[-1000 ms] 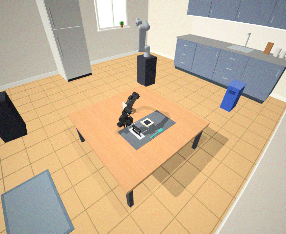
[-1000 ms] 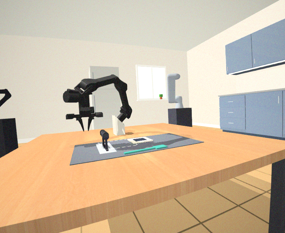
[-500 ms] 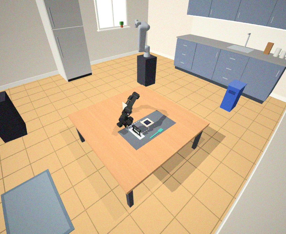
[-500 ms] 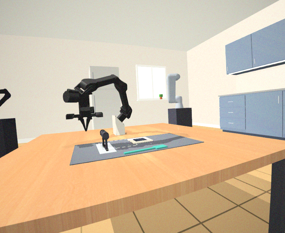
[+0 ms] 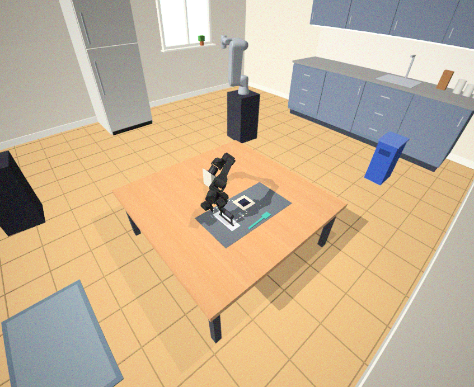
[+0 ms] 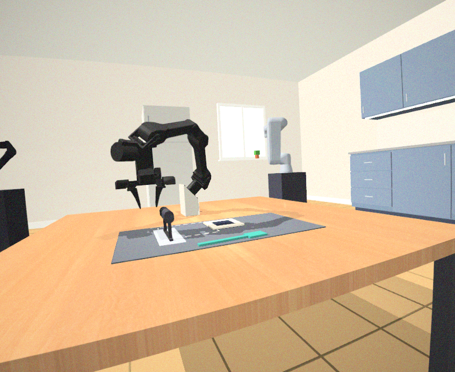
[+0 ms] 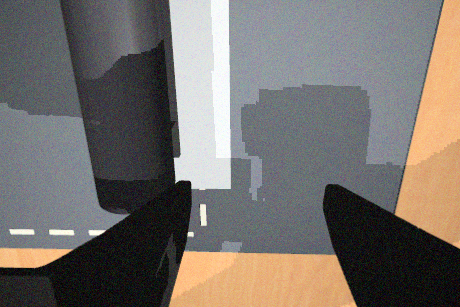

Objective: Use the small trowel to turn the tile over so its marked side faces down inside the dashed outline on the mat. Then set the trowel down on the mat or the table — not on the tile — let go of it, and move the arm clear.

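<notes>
Now: the trowel 70 mm ahead of my gripper tip, 60 mm to the left of it and 50 mm below it. Round my gripper tip: teal tool (180 mm ahead, 250 mm to the left, 90 mm below); tile (20 mm behind, 260 mm to the left, 90 mm below); grey mat (50 mm ahead, 220 mm to the left, 110 mm below).
</notes>
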